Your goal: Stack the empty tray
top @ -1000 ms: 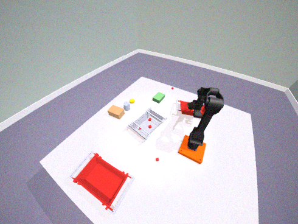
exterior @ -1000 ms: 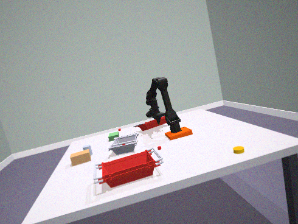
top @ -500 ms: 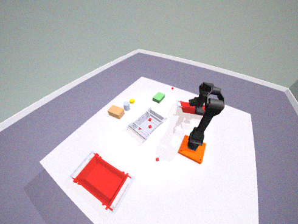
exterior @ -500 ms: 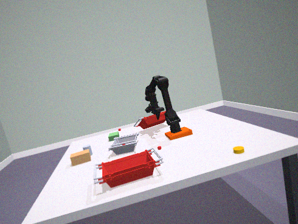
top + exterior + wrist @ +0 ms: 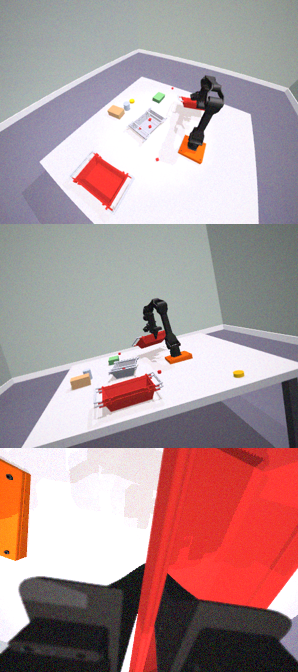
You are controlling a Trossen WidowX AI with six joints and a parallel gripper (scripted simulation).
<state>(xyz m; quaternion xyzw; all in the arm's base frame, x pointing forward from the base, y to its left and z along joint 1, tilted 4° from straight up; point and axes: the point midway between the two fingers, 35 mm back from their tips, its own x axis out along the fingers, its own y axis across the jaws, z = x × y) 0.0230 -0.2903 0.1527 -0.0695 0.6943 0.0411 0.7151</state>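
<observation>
My gripper tip is 70 mm to the left of the red tray and 10 mm short of it. Also, from my gripper tip: grey cylinder (590 mm ahead, 130 mm to the left, 90 mm below); green block (360 mm ahead, 120 mm to the right, 100 mm below); small red cube (470 mm to the left, 180 mm ahead, 110 mm below).
</observation>
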